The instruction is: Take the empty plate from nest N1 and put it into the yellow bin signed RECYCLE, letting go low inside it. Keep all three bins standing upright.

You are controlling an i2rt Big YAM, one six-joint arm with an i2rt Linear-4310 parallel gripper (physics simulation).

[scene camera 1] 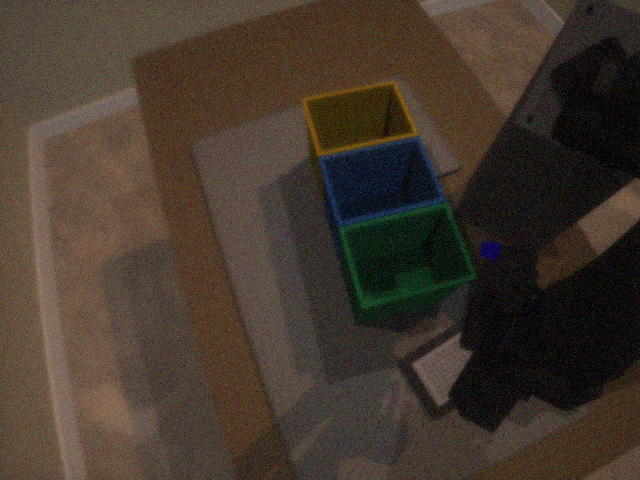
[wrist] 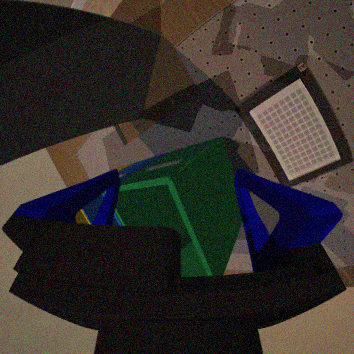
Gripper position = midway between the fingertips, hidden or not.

In view: my gripper (wrist: 176, 175), a pale gridded plate (scene camera 1: 438, 370) and a dark-framed nest (scene camera 1: 424, 395).
The pale gridded plate also shows in the wrist view (wrist: 291, 123). The dark-framed nest shows as well in the wrist view (wrist: 280, 82).
